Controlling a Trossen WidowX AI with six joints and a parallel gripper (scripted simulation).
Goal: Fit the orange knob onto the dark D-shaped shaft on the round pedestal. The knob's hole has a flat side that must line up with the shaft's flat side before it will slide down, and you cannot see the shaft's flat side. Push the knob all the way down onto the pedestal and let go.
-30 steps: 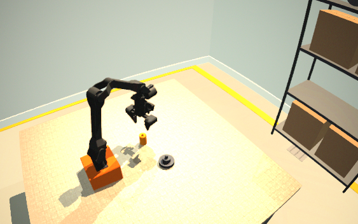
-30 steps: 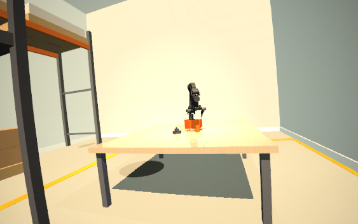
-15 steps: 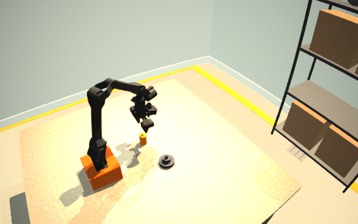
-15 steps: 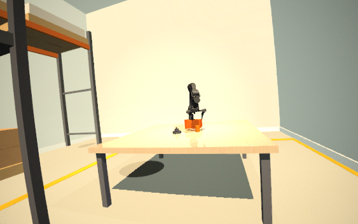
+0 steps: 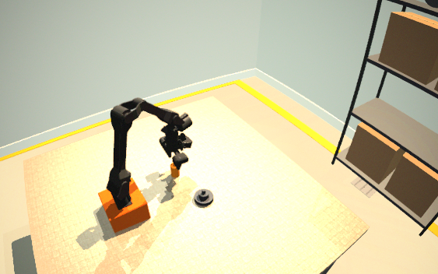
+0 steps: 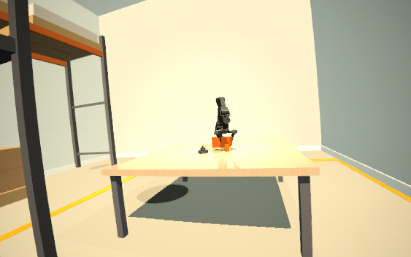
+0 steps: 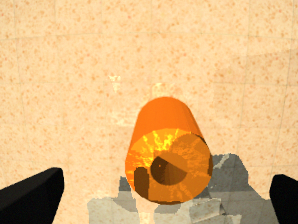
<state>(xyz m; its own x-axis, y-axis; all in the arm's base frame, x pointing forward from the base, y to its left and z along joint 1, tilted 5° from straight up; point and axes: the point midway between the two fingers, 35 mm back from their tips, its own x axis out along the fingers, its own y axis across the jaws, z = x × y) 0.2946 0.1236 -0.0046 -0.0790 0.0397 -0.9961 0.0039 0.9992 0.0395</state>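
Now: the orange knob 40 mm below my gripper tip. From my gripper tip the other things lie so: pedestal 40 mm ahead, 200 mm to the right, 40 mm below.
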